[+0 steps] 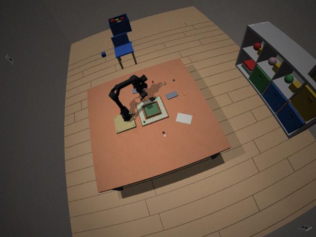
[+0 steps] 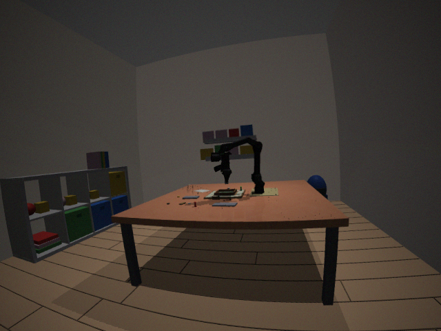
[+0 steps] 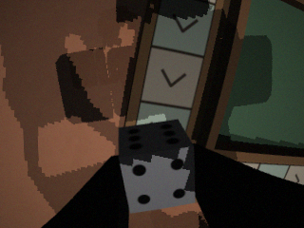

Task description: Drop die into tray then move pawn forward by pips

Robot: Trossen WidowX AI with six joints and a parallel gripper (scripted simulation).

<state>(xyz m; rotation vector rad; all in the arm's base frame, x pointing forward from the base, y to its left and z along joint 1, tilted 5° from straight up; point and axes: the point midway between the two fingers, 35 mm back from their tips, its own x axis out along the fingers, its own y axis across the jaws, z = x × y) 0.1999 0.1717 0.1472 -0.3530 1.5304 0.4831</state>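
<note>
Now: the dark green pawn 26 cm to the right of my gripper tip, 9 cm below it and 1 cm behind it. Also, from my gripper tip: white card (39 cm ahead, 27 cm to the right, 12 cm below); green dice tray (13 cm to the right, 11 cm below, 7 cm ahead).
</note>
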